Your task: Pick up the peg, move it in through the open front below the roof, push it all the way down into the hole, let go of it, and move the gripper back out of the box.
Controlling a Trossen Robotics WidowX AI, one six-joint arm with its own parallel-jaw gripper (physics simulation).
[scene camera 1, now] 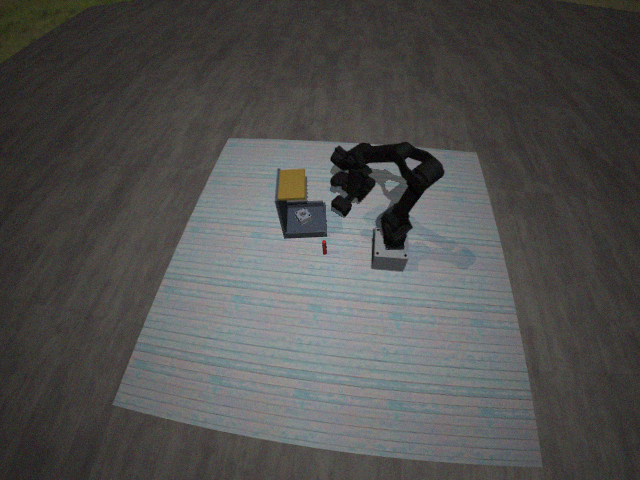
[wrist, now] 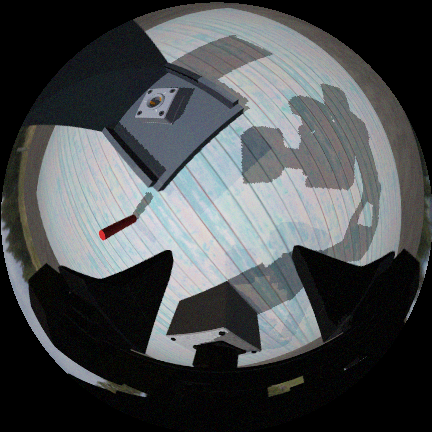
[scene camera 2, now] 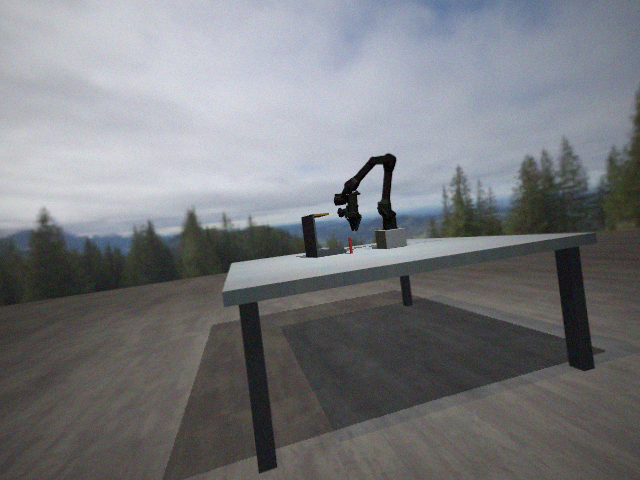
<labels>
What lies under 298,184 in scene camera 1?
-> A yellow roof.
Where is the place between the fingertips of the gripper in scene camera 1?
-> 351,208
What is the gripper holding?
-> Nothing.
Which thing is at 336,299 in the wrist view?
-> The gripper.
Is the gripper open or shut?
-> Open.
</labels>
